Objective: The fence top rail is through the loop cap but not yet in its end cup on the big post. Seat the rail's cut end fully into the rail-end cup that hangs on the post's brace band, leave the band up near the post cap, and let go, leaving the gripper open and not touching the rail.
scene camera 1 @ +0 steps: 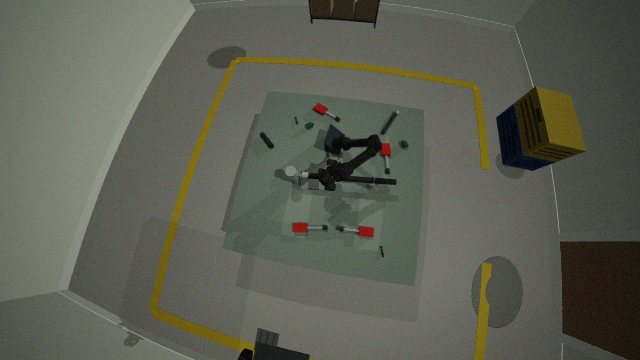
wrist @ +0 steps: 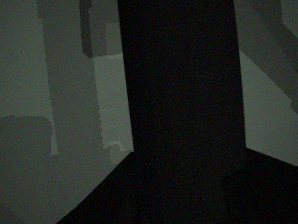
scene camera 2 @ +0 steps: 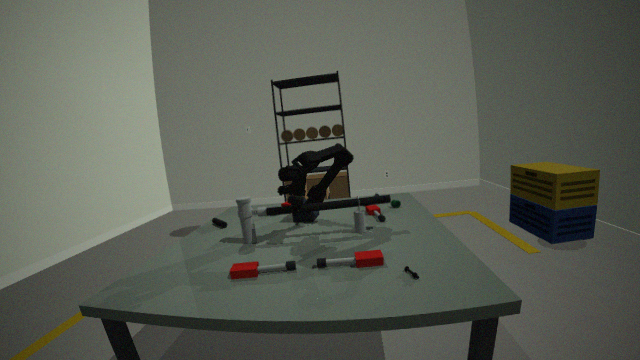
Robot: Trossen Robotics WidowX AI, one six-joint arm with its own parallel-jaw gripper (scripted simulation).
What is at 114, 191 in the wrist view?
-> My gripper.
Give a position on a top rail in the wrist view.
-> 183, 80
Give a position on a top rail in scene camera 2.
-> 385, 199
